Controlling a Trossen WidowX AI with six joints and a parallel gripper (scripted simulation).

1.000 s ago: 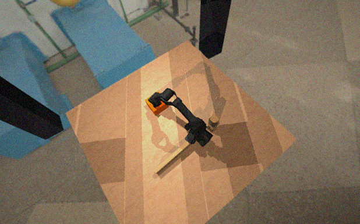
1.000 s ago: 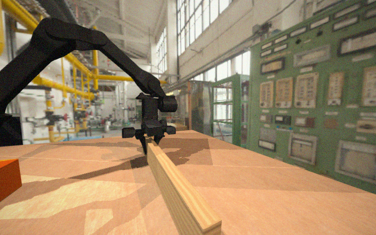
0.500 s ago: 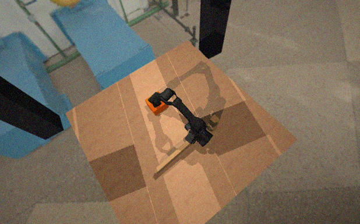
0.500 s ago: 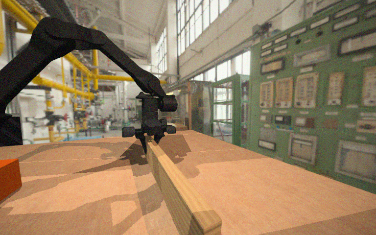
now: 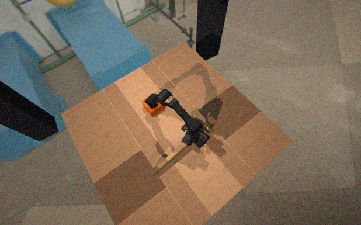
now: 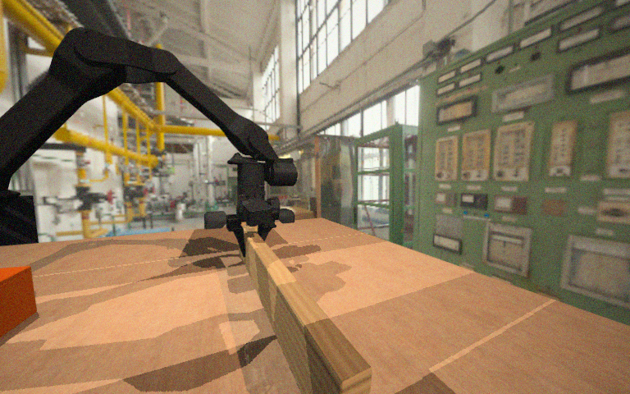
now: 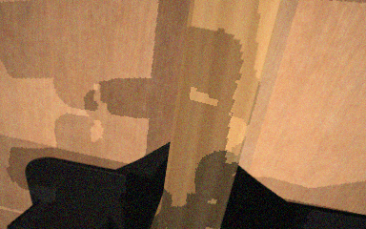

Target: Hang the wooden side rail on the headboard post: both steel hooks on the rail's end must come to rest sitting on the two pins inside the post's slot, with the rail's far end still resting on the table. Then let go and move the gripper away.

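Right now the wooden headboard post is 14 cm to the left of my gripper tip, 4 cm above it and 1 cm behind it.
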